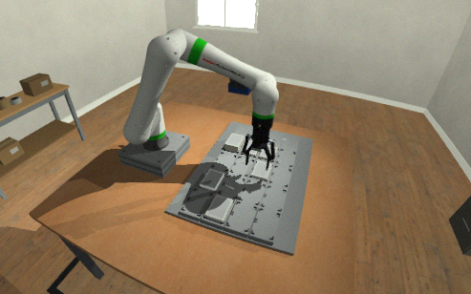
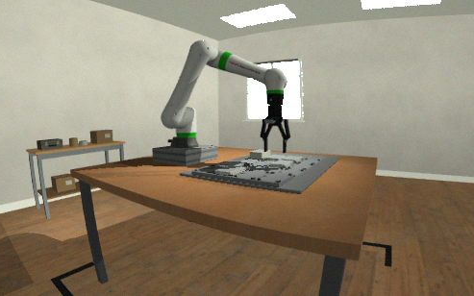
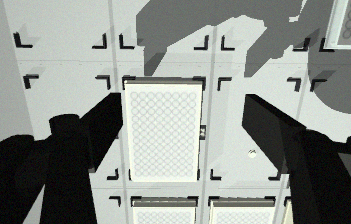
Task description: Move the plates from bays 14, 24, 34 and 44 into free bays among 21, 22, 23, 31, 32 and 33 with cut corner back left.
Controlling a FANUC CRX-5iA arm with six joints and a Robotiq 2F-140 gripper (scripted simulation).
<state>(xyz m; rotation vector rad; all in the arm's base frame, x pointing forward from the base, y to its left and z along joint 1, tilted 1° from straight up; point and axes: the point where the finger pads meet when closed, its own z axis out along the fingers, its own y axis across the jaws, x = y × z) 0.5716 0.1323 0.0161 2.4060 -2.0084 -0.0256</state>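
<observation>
Right now the bay label 43 is 10 cm below my hand, 10 cm ahead of it and 9 cm to the right of it. Also, from my hand: sealed 96-well plate (17 cm behind, 14 cm to the right, 9 cm below); then sealed deep-well block (23 cm behind, 18 cm to the left, 8 cm below).
</observation>
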